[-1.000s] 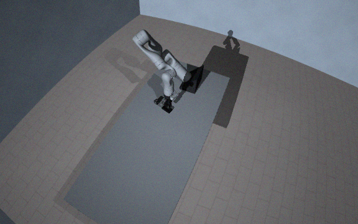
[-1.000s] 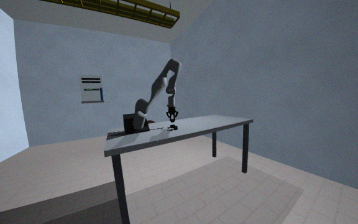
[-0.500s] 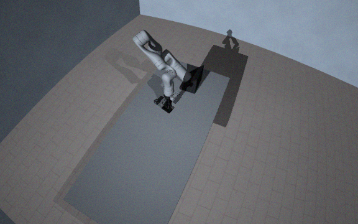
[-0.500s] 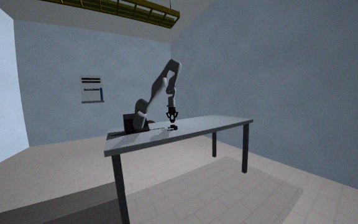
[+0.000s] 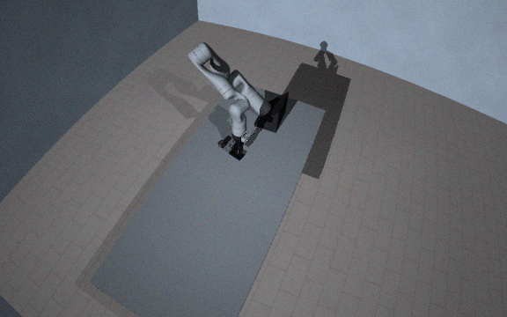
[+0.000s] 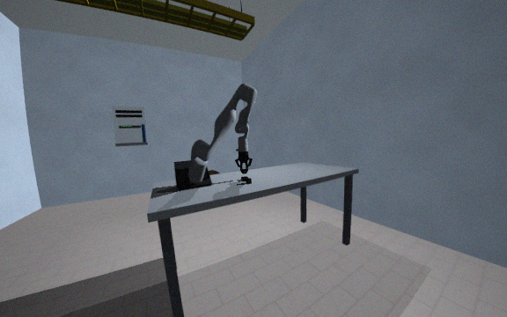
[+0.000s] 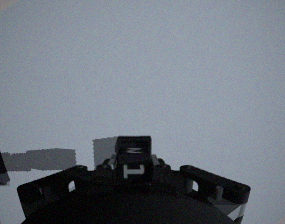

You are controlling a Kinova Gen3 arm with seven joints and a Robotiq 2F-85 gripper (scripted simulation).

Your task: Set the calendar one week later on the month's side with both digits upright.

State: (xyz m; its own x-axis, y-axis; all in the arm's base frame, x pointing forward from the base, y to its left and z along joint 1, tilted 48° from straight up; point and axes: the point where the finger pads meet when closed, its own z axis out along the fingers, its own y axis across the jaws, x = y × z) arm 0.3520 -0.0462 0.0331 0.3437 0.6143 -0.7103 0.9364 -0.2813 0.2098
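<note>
Now: hand 1 cm past the dark calendar tray, 2 cm to the left of it and 6 cm above it.
</note>
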